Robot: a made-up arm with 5 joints.
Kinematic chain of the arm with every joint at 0, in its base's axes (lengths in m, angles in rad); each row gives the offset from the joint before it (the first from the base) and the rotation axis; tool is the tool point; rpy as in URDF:
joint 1: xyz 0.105 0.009 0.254 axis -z
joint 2: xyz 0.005 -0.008 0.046 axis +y
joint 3: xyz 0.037 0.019 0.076 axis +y
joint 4: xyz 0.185 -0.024 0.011 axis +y
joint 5: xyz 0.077 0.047 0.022 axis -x
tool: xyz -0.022 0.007 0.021 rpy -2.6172 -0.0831 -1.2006
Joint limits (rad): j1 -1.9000..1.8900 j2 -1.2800..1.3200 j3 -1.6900..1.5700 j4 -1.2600..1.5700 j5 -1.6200..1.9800
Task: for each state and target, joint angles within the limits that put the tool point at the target. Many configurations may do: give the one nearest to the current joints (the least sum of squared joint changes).
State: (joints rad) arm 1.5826 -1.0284 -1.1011 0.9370 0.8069
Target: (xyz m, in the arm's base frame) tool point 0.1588 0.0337 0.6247
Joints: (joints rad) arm 1.5762 -0.7414 -0.9143 0.9448 0.7720
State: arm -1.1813 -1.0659 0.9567 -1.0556 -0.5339
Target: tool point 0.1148 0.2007 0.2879
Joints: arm -1.3645 -0.4786 1.3494 -0.7677 -0.5181
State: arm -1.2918 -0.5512 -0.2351 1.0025 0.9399
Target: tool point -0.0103 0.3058 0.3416
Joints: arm -1.7724 0.3721 -0.3211 0.7561 0.7584
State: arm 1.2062 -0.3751 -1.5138 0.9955 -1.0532
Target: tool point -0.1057 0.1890 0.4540
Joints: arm 0.6466 -1.1552 -1.6900 1.0563 -1.2179
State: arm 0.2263 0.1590 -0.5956 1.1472 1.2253
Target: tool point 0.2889 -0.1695 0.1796
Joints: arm 0.9913 0.7199 -0.1265 1.2317 1.2414
